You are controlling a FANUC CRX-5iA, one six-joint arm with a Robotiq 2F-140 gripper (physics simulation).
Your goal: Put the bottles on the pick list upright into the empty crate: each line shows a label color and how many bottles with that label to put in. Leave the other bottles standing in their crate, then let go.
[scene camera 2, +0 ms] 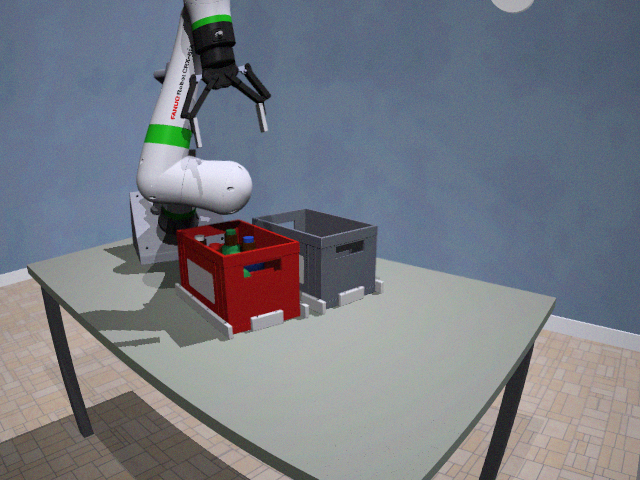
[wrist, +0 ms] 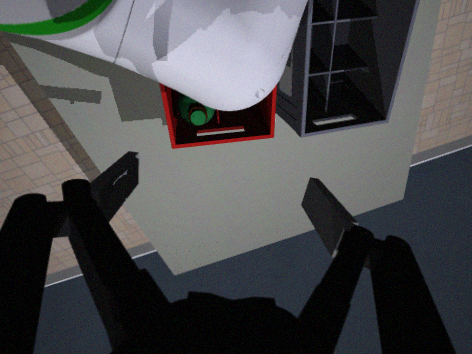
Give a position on a green-capped bottle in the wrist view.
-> At 194,113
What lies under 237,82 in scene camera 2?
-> My gripper.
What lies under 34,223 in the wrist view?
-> My gripper.
